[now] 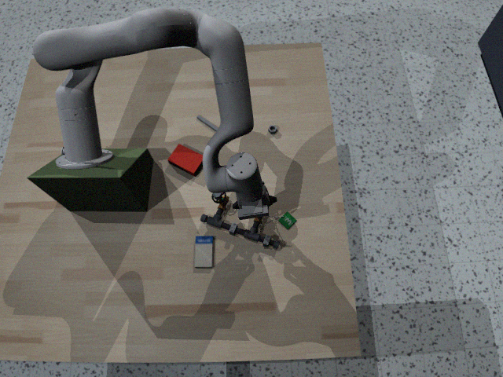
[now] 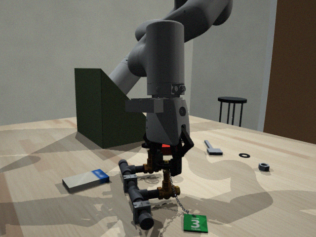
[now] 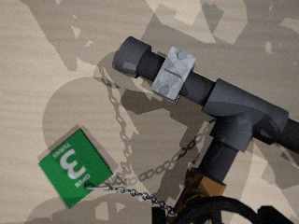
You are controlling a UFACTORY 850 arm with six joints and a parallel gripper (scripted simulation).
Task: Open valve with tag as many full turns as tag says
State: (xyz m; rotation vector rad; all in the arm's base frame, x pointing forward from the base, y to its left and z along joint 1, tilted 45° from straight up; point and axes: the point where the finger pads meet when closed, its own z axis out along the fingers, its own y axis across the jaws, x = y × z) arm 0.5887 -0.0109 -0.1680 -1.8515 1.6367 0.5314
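The green tag lies 100 mm ahead of my hand and 90 mm below it. The rest, counted from my hand: red block 280 mm behind, 220 mm to the left, 80 mm below; grey-and-blue block 180 mm behind, 130 mm to the right, 80 mm below; grey bar tool 370 mm to the left, 180 mm behind, 80 mm below.
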